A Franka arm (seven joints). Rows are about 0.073 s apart.
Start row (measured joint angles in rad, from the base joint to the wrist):
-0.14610, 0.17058, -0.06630, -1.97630, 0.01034, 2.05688, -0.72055
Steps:
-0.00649, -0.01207, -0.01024, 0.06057, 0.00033, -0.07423, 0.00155
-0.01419, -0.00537, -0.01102, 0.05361, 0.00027, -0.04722, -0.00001
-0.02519, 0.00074, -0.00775, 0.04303, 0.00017, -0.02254, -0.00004
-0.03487, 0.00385, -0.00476, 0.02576, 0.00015, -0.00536, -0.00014
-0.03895, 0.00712, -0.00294, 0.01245, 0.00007, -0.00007, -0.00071
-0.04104, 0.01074, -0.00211, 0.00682, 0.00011, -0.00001, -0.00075
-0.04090, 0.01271, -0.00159, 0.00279, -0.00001, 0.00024, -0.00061
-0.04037, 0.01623, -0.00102, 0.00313, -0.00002, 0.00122, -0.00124
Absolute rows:
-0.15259, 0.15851, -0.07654, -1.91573, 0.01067, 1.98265, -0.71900
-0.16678, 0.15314, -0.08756, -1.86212, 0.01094, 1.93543, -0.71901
-0.19197, 0.15388, -0.09531, -1.81909, 0.01111, 1.91289, -0.71905
-0.22684, 0.15773, -0.10007, -1.79333, 0.01126, 1.90753, -0.71919
-0.26579, 0.16485, -0.10301, -1.78088, 0.01133, 1.90746, -0.71990
-0.30683, 0.17559, -0.10512, -1.77406, 0.01144, 1.90745, -0.72065
-0.34773, 0.18830, -0.10671, -1.77127, 0.01143, 1.90769, -0.72126
-0.38810, 0.20453, -0.10773, -1.76814, 0.01141, 1.90891, -0.72250

